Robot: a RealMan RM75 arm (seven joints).
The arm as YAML. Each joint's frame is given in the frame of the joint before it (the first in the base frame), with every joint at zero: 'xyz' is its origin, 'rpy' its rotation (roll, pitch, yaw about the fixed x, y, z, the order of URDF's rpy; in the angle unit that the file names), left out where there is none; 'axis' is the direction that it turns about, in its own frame. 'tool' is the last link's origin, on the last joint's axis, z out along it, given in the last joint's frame.
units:
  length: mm
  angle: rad
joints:
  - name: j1
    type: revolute
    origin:
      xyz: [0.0, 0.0, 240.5]
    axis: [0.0, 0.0, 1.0]
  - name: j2
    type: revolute
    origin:
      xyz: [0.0, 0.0, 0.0]
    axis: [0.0, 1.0, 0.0]
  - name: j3
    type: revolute
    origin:
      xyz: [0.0, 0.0, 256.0]
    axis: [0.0, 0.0, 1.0]
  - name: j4
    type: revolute
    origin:
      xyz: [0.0, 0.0, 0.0]
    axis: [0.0, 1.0, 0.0]
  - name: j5
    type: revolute
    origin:
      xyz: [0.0, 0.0, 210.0]
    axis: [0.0, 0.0, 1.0]
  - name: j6
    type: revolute
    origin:
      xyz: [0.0, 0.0, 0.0]
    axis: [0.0, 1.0, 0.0]
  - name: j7
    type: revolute
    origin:
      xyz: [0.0, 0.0, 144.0]
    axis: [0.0, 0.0, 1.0]
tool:
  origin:
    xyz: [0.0, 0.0, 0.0]
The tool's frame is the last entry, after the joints.
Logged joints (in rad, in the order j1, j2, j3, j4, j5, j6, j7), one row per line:
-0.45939, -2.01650, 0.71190, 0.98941, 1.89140, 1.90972, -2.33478
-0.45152, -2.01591, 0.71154, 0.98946, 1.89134, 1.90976, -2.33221
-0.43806, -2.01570, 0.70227, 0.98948, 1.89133, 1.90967, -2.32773
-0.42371, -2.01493, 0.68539, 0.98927, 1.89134, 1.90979, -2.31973
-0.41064, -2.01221, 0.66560, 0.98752, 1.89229, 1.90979, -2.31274
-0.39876, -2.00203, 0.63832, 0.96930, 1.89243, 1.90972, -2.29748
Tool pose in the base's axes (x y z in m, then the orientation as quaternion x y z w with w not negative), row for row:
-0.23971, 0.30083, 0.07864, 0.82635, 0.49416, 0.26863, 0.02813
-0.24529, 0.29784, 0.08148, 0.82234, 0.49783, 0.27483, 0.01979
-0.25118, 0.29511, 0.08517, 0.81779, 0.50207, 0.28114, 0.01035
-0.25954, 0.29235, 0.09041, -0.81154, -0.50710, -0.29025, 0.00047
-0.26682, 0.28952, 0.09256, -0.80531, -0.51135, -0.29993, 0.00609
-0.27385, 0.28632, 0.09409, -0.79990, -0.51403, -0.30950, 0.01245
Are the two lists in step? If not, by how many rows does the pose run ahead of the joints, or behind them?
The pose runs 2 rows ahead of the joints: the pose in row i belongs to the joints in row i + 2.
